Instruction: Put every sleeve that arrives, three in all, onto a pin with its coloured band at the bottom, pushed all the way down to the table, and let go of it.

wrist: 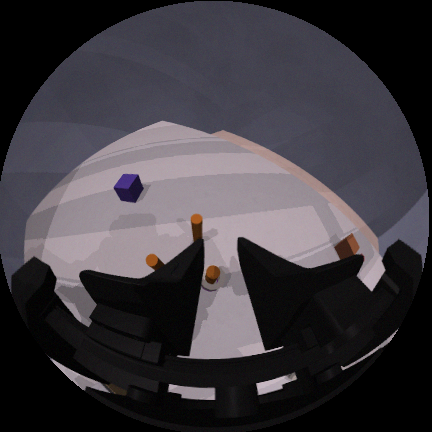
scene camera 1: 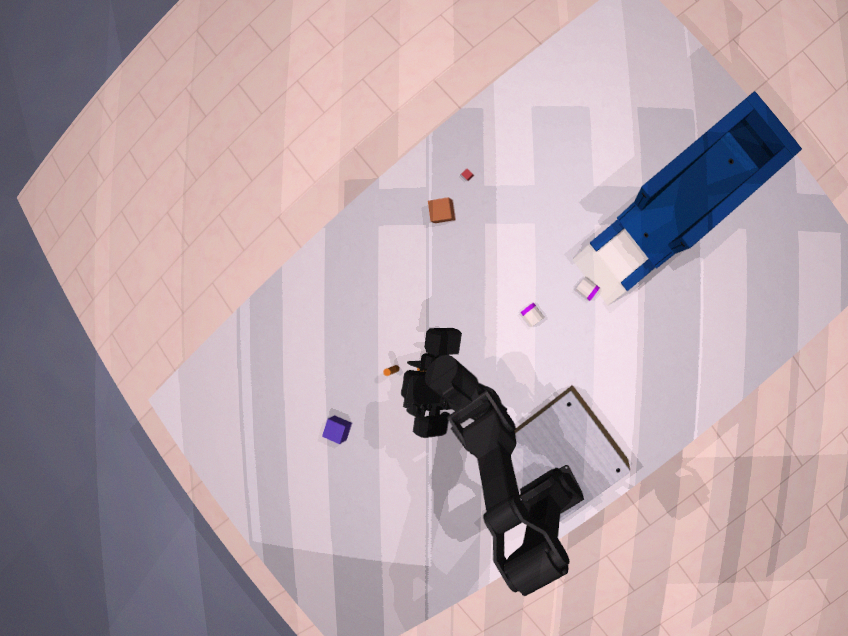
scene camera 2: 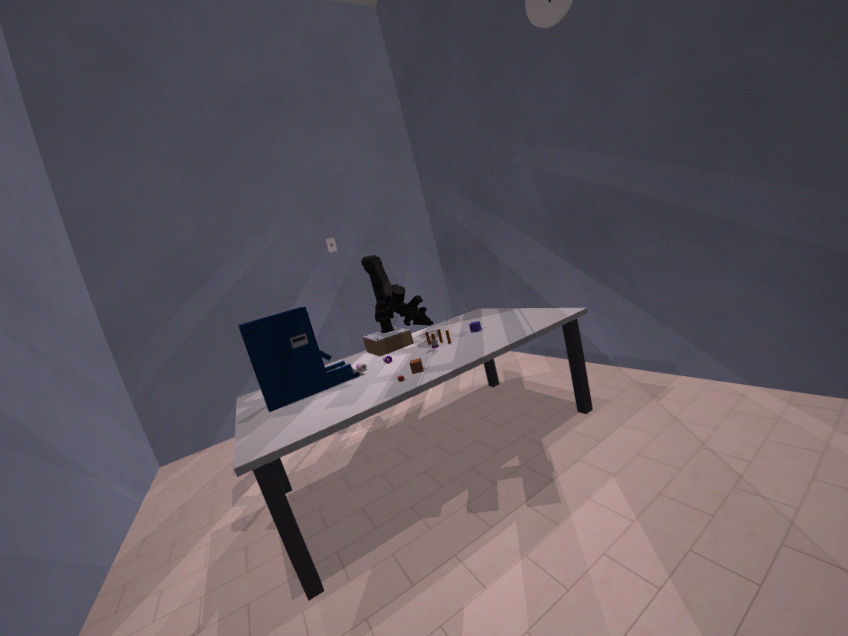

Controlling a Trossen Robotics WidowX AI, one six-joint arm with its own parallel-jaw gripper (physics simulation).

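One white sleeve is around an orange pin, its purple band low at the table. Other orange pins show without sleeves; one bare pin also shows in scene camera 1. A second sleeve lies on its side on the table. A third sleeve lies on its side by the chute mouth. My gripper is partly open and empty, above the pins. In the wrist view the sleeved pin shows between the fingers' outlines.
A blue chute stands at one end. An orange cube, a small red cube and a purple cube rest on the table. A wood-sided box is beside the arm.
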